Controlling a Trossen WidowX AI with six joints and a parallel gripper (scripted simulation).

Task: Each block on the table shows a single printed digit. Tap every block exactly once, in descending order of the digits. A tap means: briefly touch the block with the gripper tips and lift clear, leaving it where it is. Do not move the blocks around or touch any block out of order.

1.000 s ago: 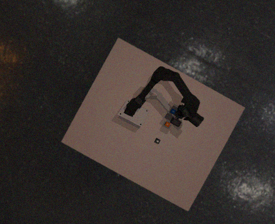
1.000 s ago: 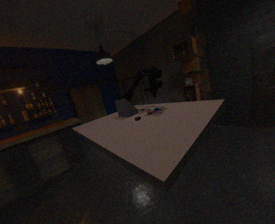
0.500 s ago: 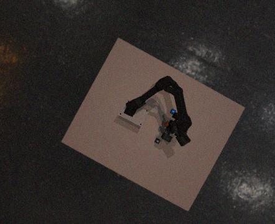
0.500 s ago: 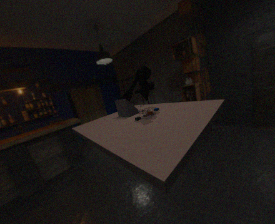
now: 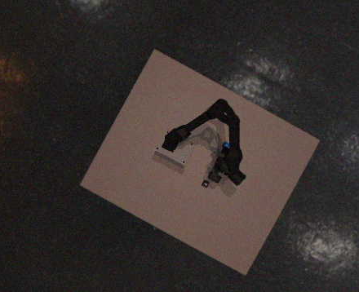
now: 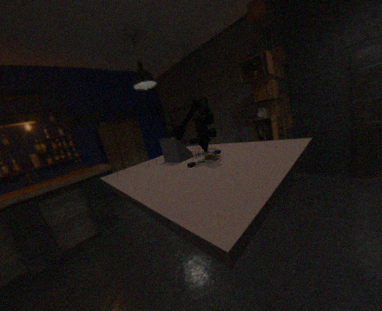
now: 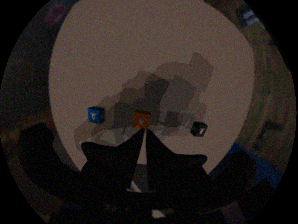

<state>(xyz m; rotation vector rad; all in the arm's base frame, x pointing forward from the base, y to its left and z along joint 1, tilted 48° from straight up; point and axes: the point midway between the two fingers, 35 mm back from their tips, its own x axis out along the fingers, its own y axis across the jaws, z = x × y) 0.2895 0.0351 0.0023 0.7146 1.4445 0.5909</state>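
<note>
Now: gripper tip 1 cm to the right of the orange block and 3 cm above it. Also, from my gripper tip: blue block: 11 cm to the left, 3 cm below; then black block: 1 cm behind, 14 cm to the right, 3 cm below.
</note>
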